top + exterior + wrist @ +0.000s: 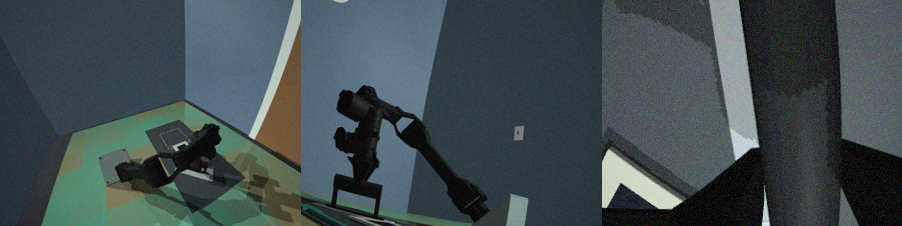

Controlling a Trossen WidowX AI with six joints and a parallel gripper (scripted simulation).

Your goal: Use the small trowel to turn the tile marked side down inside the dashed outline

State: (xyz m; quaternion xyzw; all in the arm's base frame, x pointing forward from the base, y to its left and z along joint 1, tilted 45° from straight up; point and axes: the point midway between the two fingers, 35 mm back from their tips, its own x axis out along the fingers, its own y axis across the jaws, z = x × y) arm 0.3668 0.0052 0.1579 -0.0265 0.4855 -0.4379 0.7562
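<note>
The tile is 160 mm to the left of my gripper tip, 60 mm below it and 20 mm ahead of it. From my gripper tip the other things lie so: dark grey mat 160 mm to the left, 80 mm below, 20 mm ahead; then teal trowel 160 mm ahead, 150 mm to the left, 60 mm below.
</note>
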